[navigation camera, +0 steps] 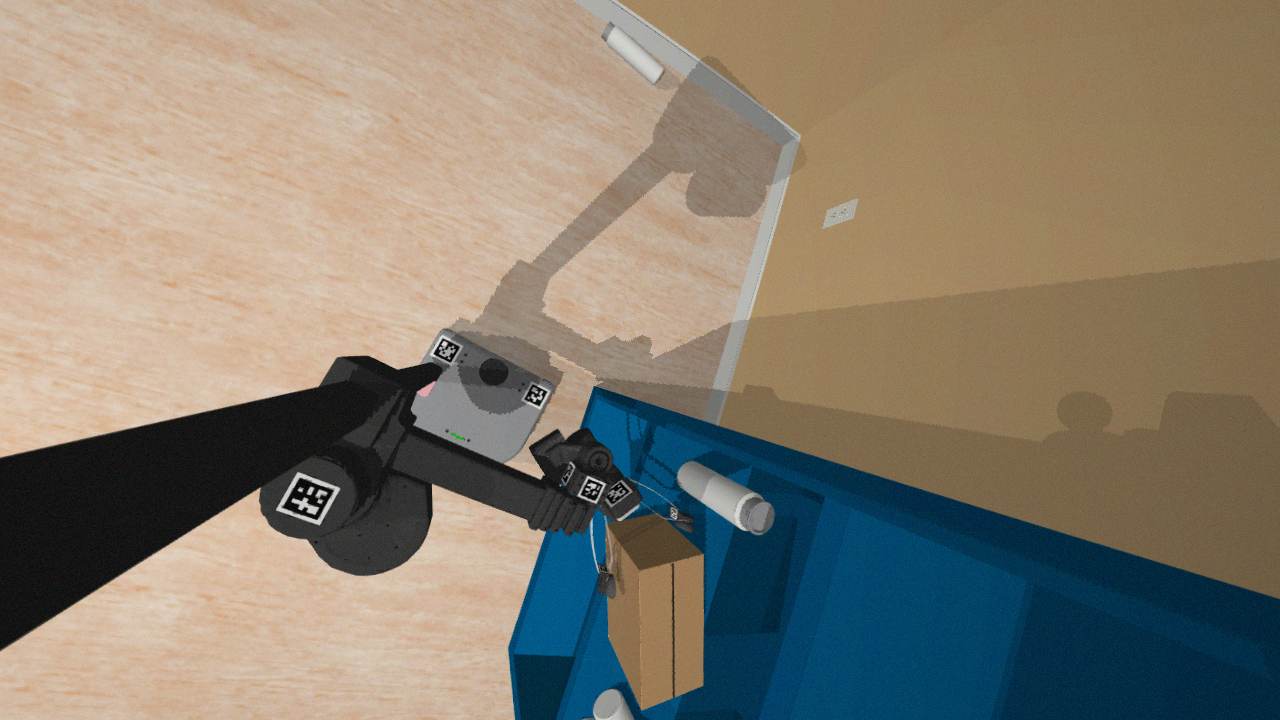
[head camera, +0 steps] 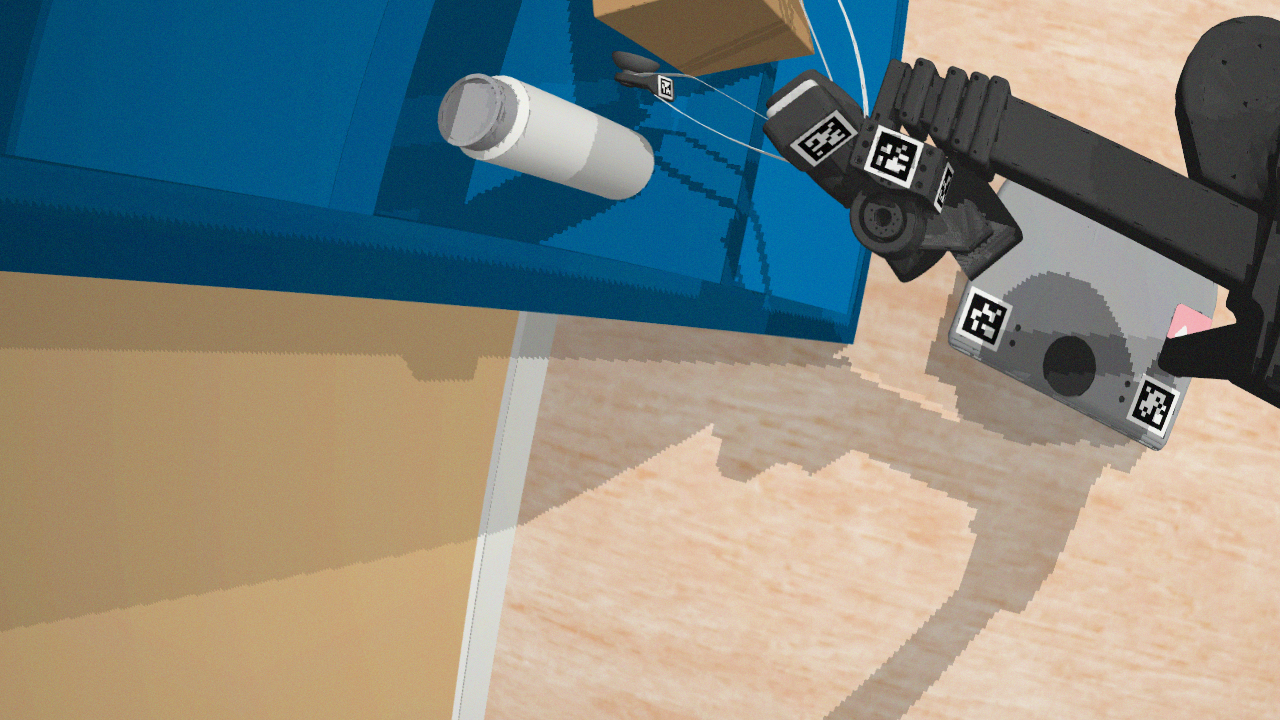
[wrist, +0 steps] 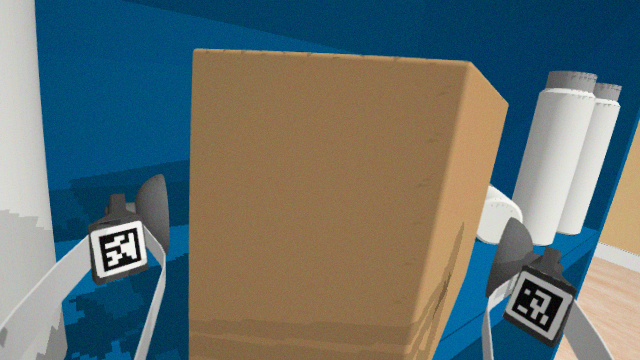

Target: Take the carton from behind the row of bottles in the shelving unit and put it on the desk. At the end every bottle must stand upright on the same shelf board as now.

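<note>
The brown carton stands in the blue shelving unit. My gripper is open, its fingers on either side of the carton's near end, with a gap on each side in the wrist view. A white bottle stands beside the gripper. In the wrist view, two upright bottles stand at the right; another bottle, partly hidden by the carton, appears to lie on its side. The desk does not show.
A white bottle lies on the floor near the wall's skirting. Part of another bottle shows at the navigation view's bottom edge. My grey base is beside the unit. A tan wall runs close behind the unit.
</note>
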